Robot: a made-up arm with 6 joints. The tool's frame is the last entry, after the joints. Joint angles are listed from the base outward.
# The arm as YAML. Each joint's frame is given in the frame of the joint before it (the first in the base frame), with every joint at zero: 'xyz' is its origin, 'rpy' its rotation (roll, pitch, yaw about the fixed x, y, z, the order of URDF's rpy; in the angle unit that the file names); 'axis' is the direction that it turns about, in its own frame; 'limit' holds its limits. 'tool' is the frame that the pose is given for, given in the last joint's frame.
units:
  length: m
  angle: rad
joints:
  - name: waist
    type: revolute
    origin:
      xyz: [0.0, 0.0, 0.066]
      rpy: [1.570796, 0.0, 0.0]
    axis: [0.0, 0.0, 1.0]
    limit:
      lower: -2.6
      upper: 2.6
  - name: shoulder
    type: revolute
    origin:
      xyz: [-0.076, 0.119, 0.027]
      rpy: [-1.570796, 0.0, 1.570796]
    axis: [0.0, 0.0, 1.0]
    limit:
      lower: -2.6
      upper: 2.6
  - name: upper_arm
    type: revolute
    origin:
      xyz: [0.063, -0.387, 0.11]
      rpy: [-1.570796, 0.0, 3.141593]
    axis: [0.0, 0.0, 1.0]
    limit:
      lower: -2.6
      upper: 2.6
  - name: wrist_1
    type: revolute
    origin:
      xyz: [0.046, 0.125, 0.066]
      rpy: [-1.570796, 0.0, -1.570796]
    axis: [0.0, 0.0, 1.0]
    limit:
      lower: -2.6
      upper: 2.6
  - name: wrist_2
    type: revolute
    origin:
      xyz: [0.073, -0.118, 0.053]
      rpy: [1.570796, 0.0, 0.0]
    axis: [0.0, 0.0, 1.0]
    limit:
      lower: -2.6
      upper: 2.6
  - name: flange
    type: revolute
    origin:
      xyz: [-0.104, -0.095, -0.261]
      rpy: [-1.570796, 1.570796, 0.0]
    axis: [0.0, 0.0, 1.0]
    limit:
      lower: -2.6
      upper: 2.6
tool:
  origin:
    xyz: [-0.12, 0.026, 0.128]
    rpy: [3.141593, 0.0, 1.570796]
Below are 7 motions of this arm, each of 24 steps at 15 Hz.
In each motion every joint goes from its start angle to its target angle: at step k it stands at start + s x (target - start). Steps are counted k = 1, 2, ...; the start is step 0. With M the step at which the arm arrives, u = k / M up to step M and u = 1 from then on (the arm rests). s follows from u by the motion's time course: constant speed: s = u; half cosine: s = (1 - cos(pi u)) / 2; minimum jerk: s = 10 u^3 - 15 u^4 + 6 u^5.
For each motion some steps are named. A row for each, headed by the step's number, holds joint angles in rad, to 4 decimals.
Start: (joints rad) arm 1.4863 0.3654 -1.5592 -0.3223 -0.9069 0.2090
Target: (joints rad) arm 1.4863 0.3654 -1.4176 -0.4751 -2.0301 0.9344
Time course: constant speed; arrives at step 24
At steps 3, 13, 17, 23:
3: 1.4863 0.3654 -1.5415 -0.3414 -1.0473 0.2997
13: 1.4863 0.3654 -1.4825 -0.4051 -1.5153 0.6019
17: 1.4863 0.3654 -1.4589 -0.4305 -1.7025 0.7228
23: 1.4863 0.3654 -1.4235 -0.4687 -1.9833 0.9042

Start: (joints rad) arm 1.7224 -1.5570 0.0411 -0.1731 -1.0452 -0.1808
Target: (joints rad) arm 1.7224 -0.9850 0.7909 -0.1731 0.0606 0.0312
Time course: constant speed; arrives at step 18
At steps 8, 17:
8: 1.7224 -1.3028 0.3743 -0.1731 -0.5537 -0.0866
17: 1.7224 -1.0168 0.7492 -0.1731 -0.0008 0.0194

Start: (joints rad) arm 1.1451 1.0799 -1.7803 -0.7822 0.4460 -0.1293
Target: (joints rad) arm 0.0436 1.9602 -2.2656 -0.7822 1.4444 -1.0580
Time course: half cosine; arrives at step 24
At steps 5, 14, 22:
5: 1.0313 1.1709 -1.8304 -0.7822 0.5492 -0.2253
14: 0.4518 1.6340 -2.0858 -0.7822 1.0744 -0.7138
22: 0.0624 1.9452 -2.2573 -0.7822 1.4274 -1.0422

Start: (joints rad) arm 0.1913 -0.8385 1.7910 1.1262 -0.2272 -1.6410
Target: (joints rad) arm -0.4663 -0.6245 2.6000 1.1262 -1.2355 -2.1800
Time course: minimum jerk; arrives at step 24
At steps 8, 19, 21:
8: 0.0533 -0.7936 1.9608 1.1262 -0.4388 -1.7541
19: -0.4239 -0.6383 2.5478 1.1262 -1.1704 -2.1452
21: -0.4557 -0.6279 2.5870 1.1262 -1.2193 -2.1713

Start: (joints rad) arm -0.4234 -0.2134 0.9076 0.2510 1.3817 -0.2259
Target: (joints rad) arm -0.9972 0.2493 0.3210 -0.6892 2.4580 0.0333
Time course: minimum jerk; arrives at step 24
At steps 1, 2, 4, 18, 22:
1: -0.4238 -0.2131 0.9072 0.2504 1.3824 -0.2257
2: -0.4263 -0.2110 0.9046 0.2462 1.3872 -0.2246
4: -0.4438 -0.1970 0.8868 0.2176 1.4199 -0.2167
18: -0.9378 0.2014 0.3817 -0.5919 2.3466 0.0065
22: -0.9943 0.2469 0.3240 -0.6844 2.4525 0.0320

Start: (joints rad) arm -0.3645 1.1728 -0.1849 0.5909 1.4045 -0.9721
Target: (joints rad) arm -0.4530 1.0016 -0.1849 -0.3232 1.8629 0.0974
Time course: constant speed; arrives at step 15
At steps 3, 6, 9, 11, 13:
3: -0.3822 1.1386 -0.1849 0.4081 1.4962 -0.7582
6: -0.3999 1.1043 -0.1849 0.2253 1.5879 -0.5443
9: -0.4176 1.0701 -0.1849 0.0424 1.6795 -0.3304
11: -0.4294 1.0473 -0.1849 -0.0794 1.7407 -0.1878
13: -0.4412 1.0244 -0.1849 -0.2013 1.8018 -0.0452

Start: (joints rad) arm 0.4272 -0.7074 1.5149 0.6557 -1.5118 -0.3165
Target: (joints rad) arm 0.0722 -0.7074 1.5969 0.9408 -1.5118 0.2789
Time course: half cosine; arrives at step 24
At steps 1, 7, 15, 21, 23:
1: 0.4257 -0.7074 1.5153 0.6569 -1.5118 -0.3140
7: 0.3578 -0.7074 1.5309 0.7115 -1.5118 -0.2000
15: 0.1818 -0.7074 1.5716 0.8528 -1.5118 0.0951
21: 0.0857 -0.7074 1.5938 0.9299 -1.5118 0.2562
23: 0.0737 -0.7074 1.5965 0.9396 -1.5118 0.2764

